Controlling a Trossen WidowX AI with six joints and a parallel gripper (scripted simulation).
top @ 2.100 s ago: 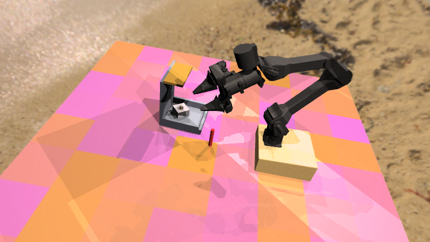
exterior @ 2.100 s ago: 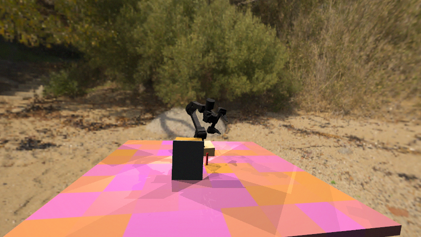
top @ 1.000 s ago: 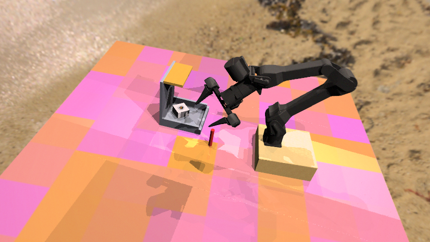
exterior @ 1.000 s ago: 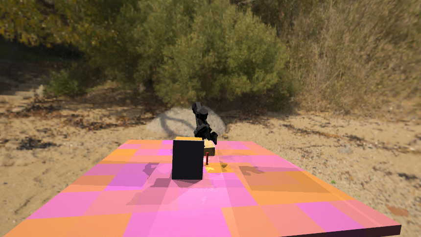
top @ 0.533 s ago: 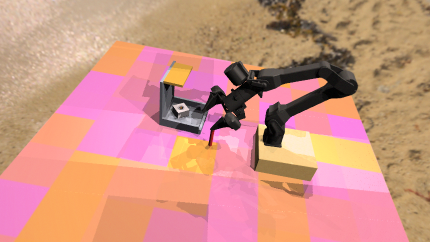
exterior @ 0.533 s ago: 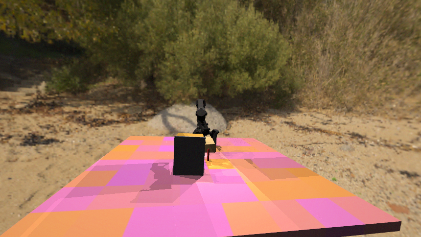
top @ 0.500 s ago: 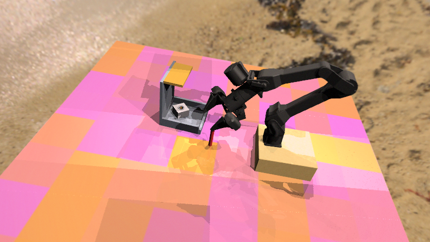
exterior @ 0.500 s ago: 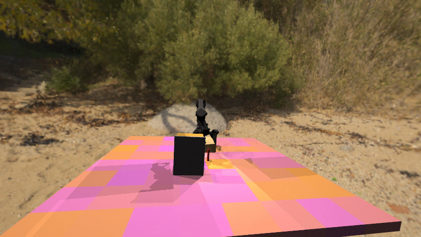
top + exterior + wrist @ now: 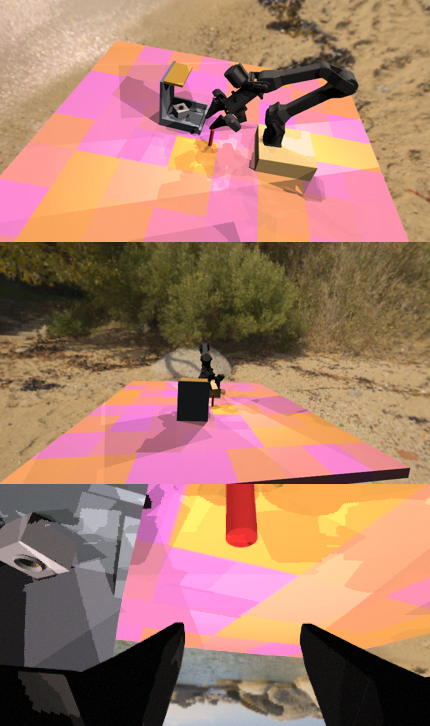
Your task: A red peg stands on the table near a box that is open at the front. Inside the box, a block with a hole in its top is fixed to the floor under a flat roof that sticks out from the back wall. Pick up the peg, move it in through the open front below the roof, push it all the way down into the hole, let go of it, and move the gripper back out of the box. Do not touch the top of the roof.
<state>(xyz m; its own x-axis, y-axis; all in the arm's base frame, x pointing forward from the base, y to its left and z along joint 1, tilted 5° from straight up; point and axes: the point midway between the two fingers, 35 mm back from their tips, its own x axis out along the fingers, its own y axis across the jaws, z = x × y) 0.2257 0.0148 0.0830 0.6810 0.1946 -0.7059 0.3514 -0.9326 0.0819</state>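
My gripper tip is now 8 cm above the red peg, 2 cm past it and 1 cm to the left of it. Also, from my gripper tip: orange roof 15 cm to the right, 14 cm ahead, 9 cm above; dark back wall 18 cm ahead, 16 cm to the right, 1 cm below.
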